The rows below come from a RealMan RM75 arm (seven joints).
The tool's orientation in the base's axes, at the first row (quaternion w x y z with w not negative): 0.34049, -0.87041, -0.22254, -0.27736
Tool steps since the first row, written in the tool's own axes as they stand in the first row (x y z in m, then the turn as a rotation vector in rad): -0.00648, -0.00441, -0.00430, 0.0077, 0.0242, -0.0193; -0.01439, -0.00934, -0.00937, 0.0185, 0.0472, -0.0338; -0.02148, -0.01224, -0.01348, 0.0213, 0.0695, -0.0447; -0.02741, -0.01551, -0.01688, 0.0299, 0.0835, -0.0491; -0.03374, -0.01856, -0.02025, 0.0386, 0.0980, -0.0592; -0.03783, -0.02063, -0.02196, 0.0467, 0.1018, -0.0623; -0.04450, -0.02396, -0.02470, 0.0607, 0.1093, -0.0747; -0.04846, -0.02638, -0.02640, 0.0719, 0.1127, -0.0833
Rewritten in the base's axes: -0.00881, -0.00142, 0.00060, 0.0133, -0.0285, 0.0054; -0.01924, -0.00332, 0.00101, 0.0298, -0.0521, 0.0103; -0.02757, -0.00573, 0.00040, 0.0412, -0.0743, 0.0084; -0.03501, -0.00715, 0.00026, 0.0542, -0.0851, 0.0099; -0.04261, -0.00878, -0.00025, 0.0657, -0.1003, 0.0149; -0.04743, -0.00943, -0.00083, 0.0729, -0.1035, 0.0201; -0.05524, -0.01049, -0.00181, 0.0836, -0.1146, 0.0331; -0.06015, -0.01088, -0.00215, 0.0911, -0.1208, 0.0439
